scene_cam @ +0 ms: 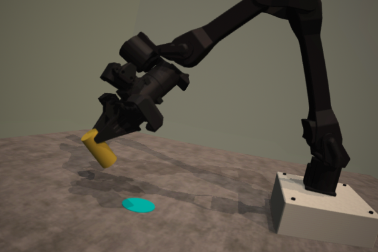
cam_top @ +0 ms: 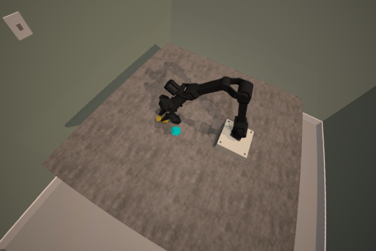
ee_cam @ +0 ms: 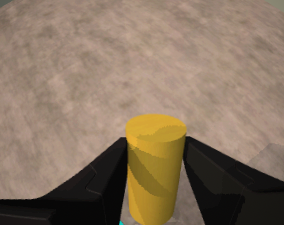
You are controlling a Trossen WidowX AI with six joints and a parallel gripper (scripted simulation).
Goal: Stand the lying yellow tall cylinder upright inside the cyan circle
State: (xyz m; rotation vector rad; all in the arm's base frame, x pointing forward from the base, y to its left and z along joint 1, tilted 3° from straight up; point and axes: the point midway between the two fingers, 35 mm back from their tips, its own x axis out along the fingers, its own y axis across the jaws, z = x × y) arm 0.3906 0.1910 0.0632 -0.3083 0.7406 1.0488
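Now: the cyan circle 10 cm below my gripper tip, 9 cm behind it and 4 cm to the right of it. Round my gripper tip: yellow cylinder 2 cm below, 1 cm to the right, 1 cm behind.
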